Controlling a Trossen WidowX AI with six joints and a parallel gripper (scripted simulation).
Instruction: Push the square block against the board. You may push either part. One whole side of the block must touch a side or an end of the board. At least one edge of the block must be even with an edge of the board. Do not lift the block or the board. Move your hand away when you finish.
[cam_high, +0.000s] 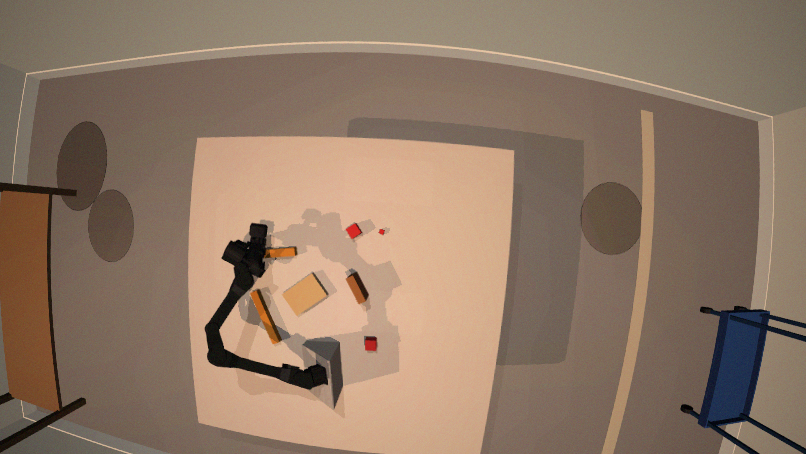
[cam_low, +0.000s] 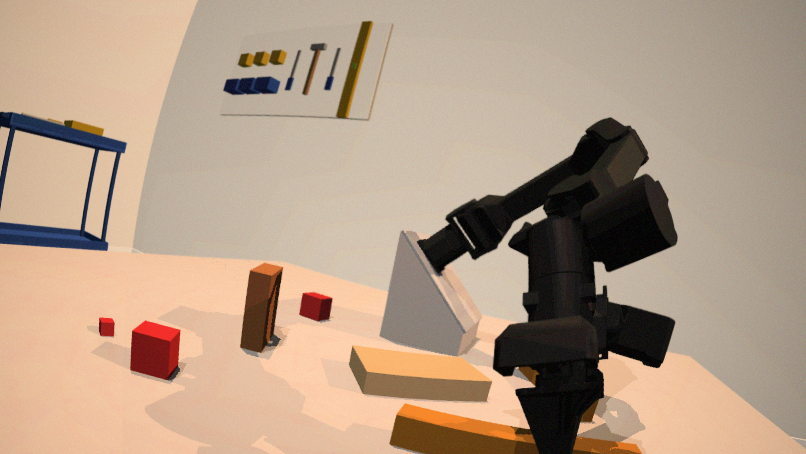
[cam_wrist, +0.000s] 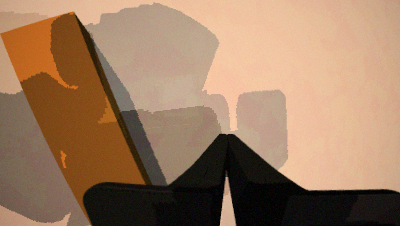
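The square block lies 36 cm to the right of my gripper tip, 21 cm behind it and 2 cm above it. From my gripper tip the other things lie so: tiny red cube (46 cm to the right, 2 cm below, 2 cm behind).
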